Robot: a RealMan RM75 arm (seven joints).
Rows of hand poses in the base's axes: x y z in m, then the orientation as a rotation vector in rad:
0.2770 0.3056 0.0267 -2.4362 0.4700 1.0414
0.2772 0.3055 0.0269 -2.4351 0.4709 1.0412
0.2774 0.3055 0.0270 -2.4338 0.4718 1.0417
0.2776 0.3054 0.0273 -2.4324 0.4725 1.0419
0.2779 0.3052 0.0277 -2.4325 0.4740 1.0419
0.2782 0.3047 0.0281 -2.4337 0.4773 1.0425
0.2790 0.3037 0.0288 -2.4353 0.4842 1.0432
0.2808 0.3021 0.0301 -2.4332 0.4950 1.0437
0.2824 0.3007 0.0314 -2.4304 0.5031 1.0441
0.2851 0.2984 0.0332 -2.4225 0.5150 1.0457
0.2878 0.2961 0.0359 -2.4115 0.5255 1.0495
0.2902 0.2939 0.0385 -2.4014 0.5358 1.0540
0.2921 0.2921 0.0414 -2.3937 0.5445 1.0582
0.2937 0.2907 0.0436 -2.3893 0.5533 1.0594
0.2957 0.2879 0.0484 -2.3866 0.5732 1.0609
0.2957 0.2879 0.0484 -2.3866 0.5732 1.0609
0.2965 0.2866 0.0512 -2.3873 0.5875 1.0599
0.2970 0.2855 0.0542 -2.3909 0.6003 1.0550
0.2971 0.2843 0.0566 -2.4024 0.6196 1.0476
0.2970 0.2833 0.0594 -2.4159 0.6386 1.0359
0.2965 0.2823 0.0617 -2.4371 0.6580 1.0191
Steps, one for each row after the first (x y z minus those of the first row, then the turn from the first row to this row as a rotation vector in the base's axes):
0.0002 -0.0001 0.0002 0.0006 0.0002 -0.0010
0.0004 -0.0001 0.0003 0.0013 0.0009 -0.0020
0.0006 -0.0002 0.0006 0.0021 0.0014 -0.0029
0.0009 -0.0004 0.0010 0.0014 0.0016 -0.0037
0.0012 -0.0009 0.0014 -0.0010 0.0025 -0.0050
0.0020 -0.0019 0.0021 -0.0053 0.0040 -0.0081
0.0038 -0.0035 0.0034 -0.0081 0.0067 -0.0151
0.0054 -0.0049 0.0047 -0.0091 0.0089 -0.0209
0.0081 -0.0072 0.0065 -0.0077 0.0134 -0.0306
0.0108 -0.0095 0.0092 -0.0035 0.0197 -0.0402
0.0132 -0.0117 0.0118 -0.0001 0.0263 -0.0491
0.0151 -0.0135 0.0147 0.0019 0.0320 -0.0561
0.0167 -0.0149 0.0169 0.0016 0.0352 -0.0627
0.0187 -0.0177 0.0217 -0.0050 0.0405 -0.0747
0.0187 -0.0177 0.0217 -0.0050 0.0405 -0.0747
0.0195 -0.0190 0.0245 -0.0117 0.0424 -0.0829
0.0200 -0.0201 0.0275 -0.0195 0.0409 -0.0900
0.0201 -0.0213 0.0299 -0.0364 0.0378 -0.0981
0.0200 -0.0223 0.0327 -0.0542 0.0313 -0.1062
0.0195 -0.0233 0.0350 -0.0778 0.0204 -0.1125

